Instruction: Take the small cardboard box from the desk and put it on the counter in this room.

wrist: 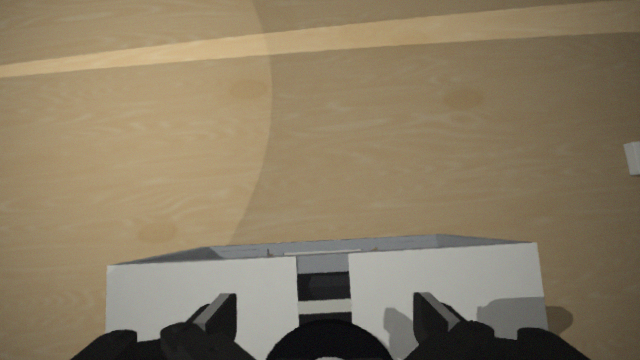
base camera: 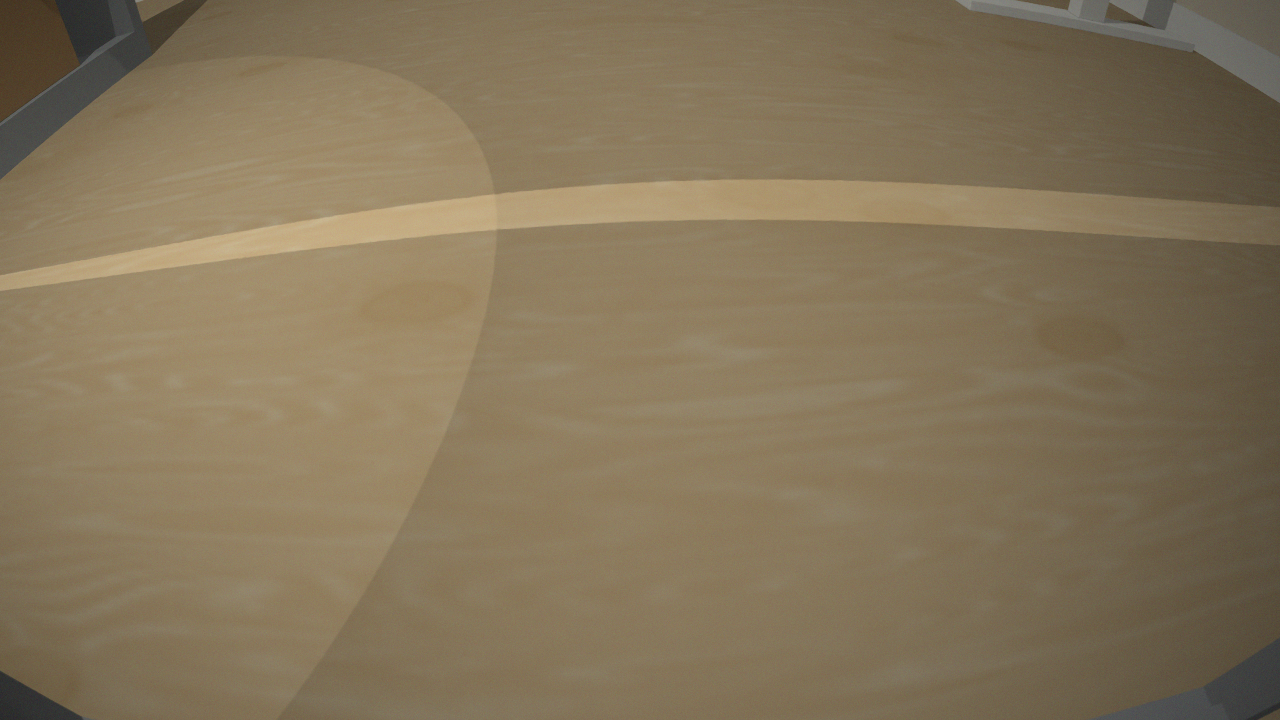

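My gripper (wrist: 325, 313) is open, its two dark fingers wide apart with nothing between them. In the wrist view it hangs above the white top of my own base. The small cardboard box, the desk and the counter cannot be made out in either view.
The wooden floor (base camera: 716, 447) (wrist: 375, 165) carries shadows and a bright strip of light. A grey frame (base camera: 67, 94) with a brown panel stands at the far left. A white railed structure (base camera: 1074, 25) stands by the wall at the far right. A small white piece (wrist: 633, 159) shows at the wrist view's right edge.
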